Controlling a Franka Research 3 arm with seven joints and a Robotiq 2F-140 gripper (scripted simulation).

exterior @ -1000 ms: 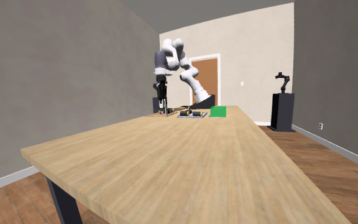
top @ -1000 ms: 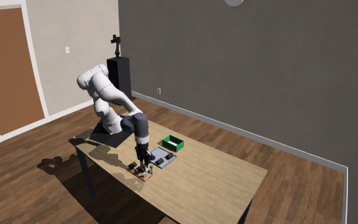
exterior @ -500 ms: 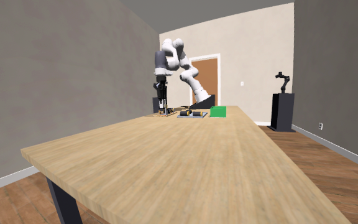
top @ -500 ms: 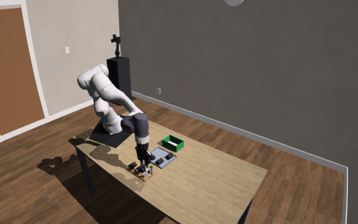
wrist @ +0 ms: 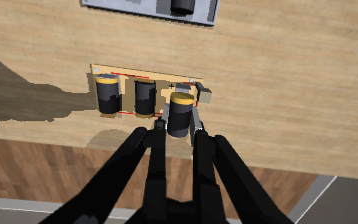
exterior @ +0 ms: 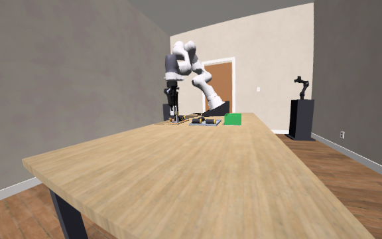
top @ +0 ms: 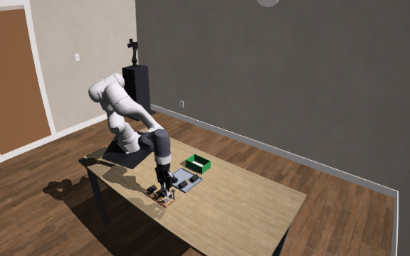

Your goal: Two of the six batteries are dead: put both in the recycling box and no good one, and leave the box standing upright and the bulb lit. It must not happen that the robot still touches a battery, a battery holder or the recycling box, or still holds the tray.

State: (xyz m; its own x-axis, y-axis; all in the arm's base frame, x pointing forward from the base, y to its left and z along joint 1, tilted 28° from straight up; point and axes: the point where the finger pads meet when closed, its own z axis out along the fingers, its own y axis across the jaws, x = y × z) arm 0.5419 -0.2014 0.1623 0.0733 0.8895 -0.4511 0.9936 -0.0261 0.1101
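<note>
Right now the bulb is 30 mm ahead of my hand, 40 mm to the left of it and 20 mm below it. The rest, counted from my hand: green recycling box: 50 mm behind, 410 mm to the left, 80 mm below; grey tray: 40 mm behind, 230 mm to the left, 90 mm below.
</note>
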